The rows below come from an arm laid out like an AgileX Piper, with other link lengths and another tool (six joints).
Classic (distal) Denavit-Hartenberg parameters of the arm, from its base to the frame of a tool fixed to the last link. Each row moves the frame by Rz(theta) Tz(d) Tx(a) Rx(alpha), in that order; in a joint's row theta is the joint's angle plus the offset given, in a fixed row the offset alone. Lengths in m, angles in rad.
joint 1: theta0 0, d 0.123, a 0, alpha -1.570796
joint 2: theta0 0.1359, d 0, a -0.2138, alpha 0
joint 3: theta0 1.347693, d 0, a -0.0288, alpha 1.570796
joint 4: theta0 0, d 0.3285, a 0, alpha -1.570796
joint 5: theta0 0, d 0, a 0, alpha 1.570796
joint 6: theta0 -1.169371, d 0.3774, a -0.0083, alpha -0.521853
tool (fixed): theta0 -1.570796, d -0.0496, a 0, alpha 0
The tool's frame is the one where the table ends.
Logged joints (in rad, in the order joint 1, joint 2, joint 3, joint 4, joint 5, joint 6), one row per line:
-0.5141, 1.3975, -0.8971, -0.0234, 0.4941, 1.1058
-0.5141, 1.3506, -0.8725, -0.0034, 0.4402, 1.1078
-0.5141, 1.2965, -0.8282, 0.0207, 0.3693, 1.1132
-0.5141, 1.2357, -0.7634, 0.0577, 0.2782, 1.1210
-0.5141, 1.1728, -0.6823, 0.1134, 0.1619, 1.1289
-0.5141, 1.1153, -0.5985, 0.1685, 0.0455, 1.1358
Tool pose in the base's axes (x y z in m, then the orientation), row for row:
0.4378, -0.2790, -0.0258, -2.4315, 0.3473, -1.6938
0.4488, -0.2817, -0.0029, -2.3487, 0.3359, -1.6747
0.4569, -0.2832, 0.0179, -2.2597, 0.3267, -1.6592
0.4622, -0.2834, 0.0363, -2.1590, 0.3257, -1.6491
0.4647, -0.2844, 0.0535, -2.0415, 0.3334, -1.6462
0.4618, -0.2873, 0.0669, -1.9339, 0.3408, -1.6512
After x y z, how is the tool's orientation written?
As angles about the fixed x, y, z axes (roll, pitch, yaw), in radians.
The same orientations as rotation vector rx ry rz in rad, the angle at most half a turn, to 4 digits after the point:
-1.4691, 1.8970, -0.3869
-1.4394, 1.8448, -0.4609
-1.3992, 1.7897, -0.5364
-1.3391, 1.7306, -0.6132
-1.2537, 1.6668, -0.6954
-1.1684, 1.6124, -0.7718

